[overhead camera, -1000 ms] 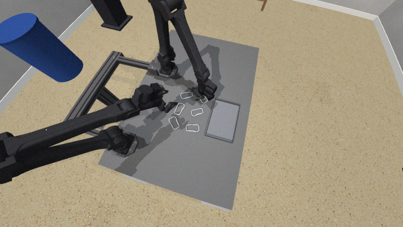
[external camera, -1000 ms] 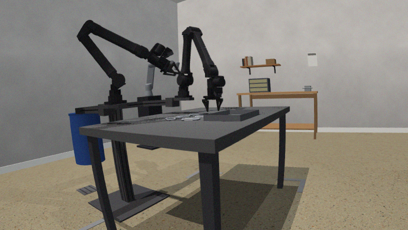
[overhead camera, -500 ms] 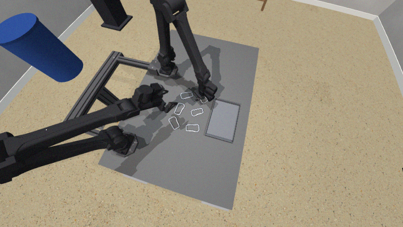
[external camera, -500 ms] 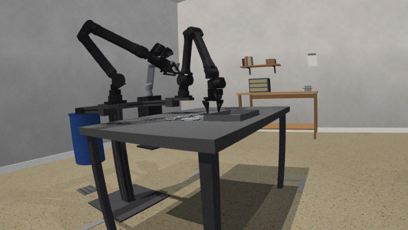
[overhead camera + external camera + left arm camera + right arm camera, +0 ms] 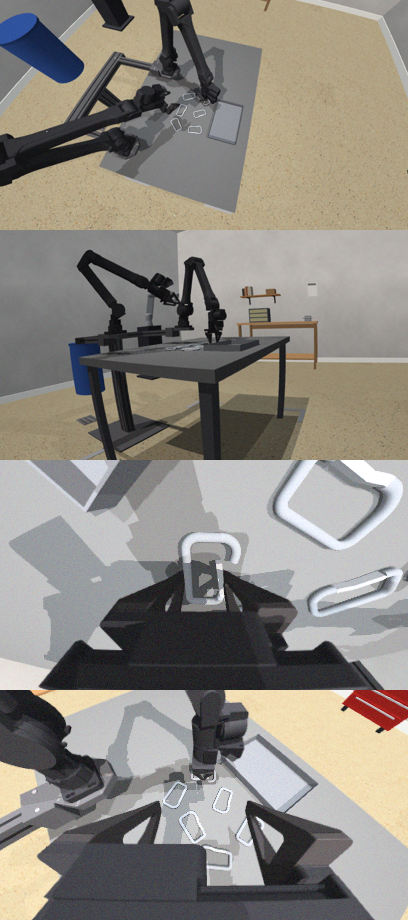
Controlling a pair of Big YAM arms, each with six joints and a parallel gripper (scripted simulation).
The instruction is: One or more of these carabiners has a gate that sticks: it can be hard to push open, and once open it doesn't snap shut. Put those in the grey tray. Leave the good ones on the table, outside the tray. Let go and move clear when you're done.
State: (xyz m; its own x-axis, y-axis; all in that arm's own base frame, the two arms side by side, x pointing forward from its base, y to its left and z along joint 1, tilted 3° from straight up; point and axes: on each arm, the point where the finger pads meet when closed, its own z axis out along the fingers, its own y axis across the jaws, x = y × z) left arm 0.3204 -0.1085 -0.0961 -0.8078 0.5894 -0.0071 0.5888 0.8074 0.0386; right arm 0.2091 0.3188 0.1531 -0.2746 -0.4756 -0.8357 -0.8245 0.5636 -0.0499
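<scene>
My left hand is 21 cm short of the grey tray and 12 cm to the left of it.
</scene>
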